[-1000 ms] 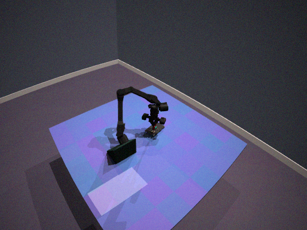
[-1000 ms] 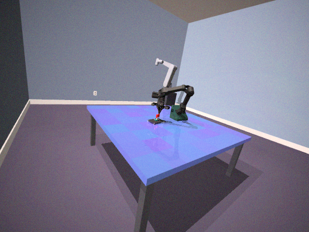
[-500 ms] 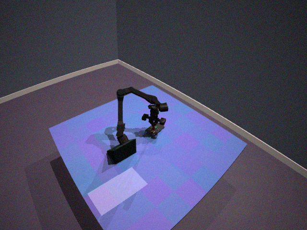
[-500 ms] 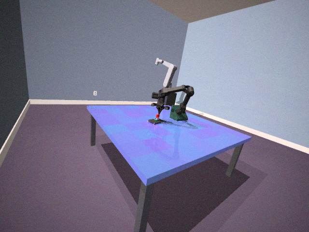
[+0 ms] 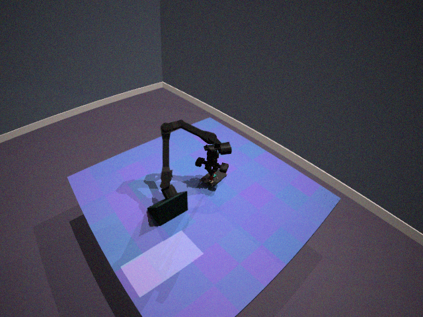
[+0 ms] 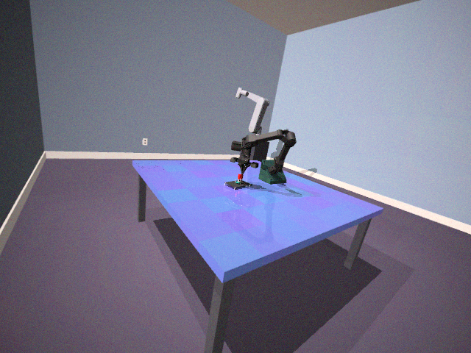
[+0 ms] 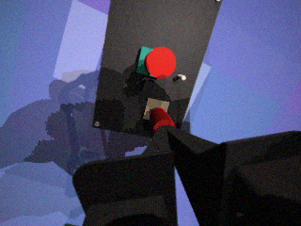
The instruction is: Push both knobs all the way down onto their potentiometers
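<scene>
Now: gripper tip 50 mm short of the red knob, 20 mm to the right of it and 10 mm above it.
</scene>
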